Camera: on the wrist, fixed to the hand. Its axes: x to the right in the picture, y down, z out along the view.
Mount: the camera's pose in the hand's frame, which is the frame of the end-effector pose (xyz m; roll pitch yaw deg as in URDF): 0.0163 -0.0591 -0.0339 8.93 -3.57 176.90
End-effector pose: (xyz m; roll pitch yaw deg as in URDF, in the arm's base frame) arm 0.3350 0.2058 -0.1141 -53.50 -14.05 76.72
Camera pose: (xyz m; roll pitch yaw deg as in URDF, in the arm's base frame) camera 0.3978 0.2004 -0.0836 61.14 14.37 -108.15
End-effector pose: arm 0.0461 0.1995 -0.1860 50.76 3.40 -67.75
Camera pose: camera 0.0405 0.1839 -0.2541 -42.01 -8.06 113.07
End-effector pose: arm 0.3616 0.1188 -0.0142 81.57 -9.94 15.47
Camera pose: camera 0.3810 0.1500 -0.0739 -72.30 6.34 -161.43
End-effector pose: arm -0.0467 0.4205 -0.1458 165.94 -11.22 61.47
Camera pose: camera -0.0984 0.4627 -0.1245 -156.24 13.90 -114.54
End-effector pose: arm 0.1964 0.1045 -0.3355 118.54 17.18 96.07
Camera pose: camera 0.1382 0.1034 -0.3744 -111.18 -18.13 -79.07
